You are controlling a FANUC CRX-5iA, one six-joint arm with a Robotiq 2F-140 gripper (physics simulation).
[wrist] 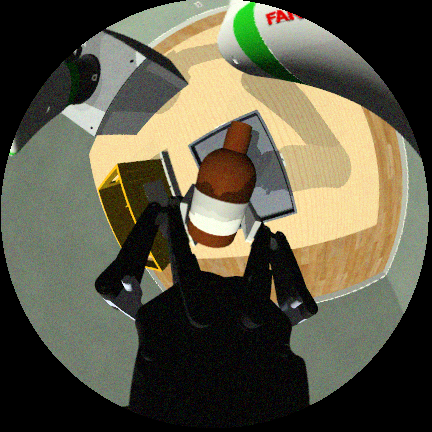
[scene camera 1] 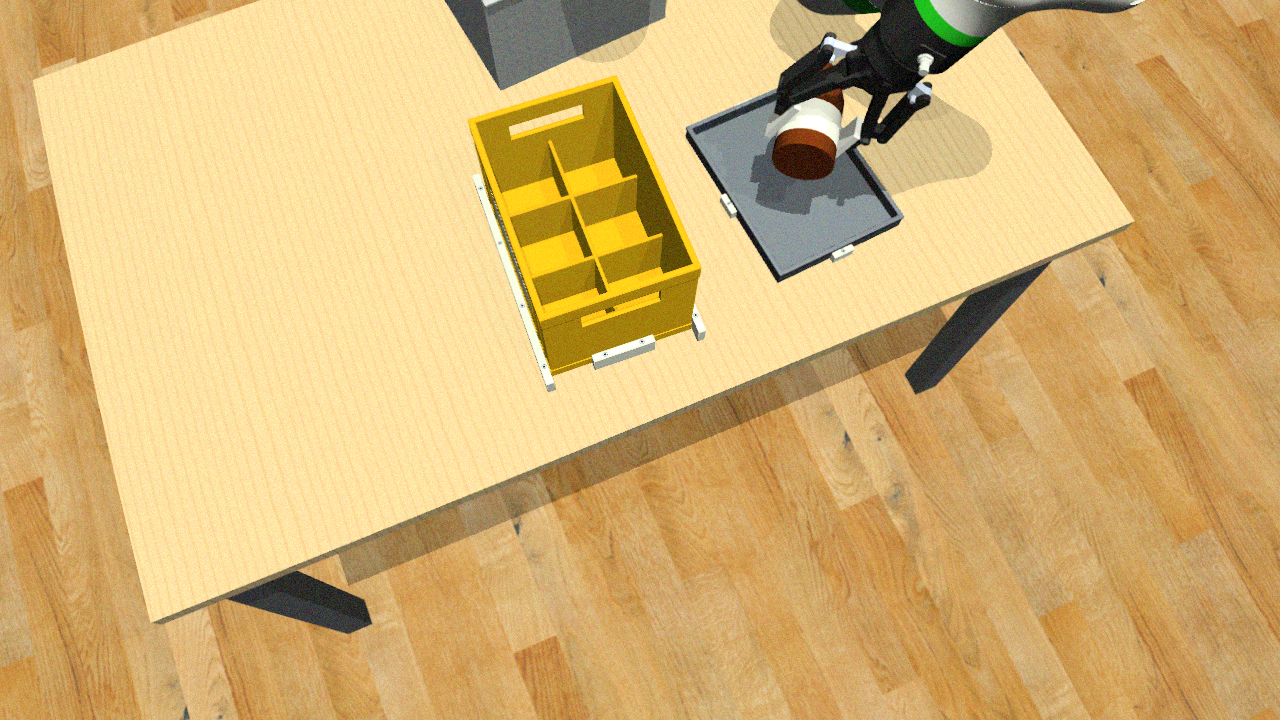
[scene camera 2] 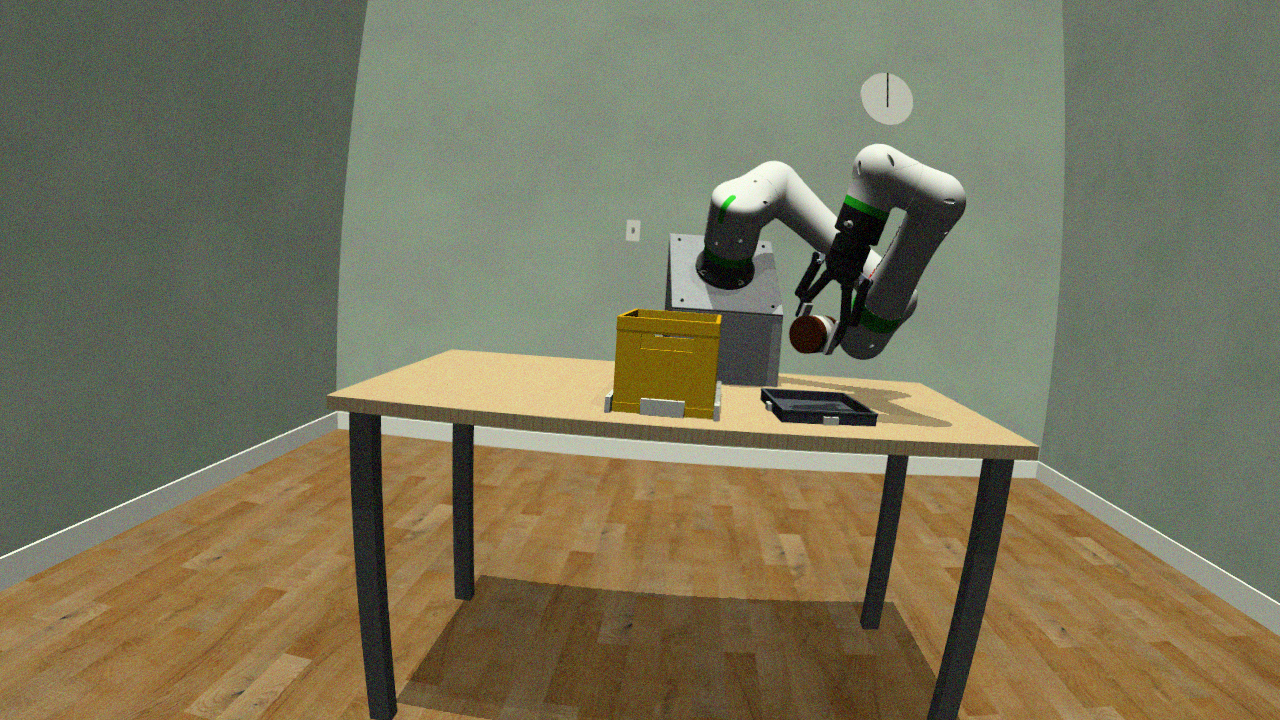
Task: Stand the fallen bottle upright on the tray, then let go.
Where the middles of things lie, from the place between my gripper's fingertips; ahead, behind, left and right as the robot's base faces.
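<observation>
Brown bottle [scene camera 1: 805, 148]: 20 mm above my hand, 10 mm left of it, 20 mm behind it.
</observation>
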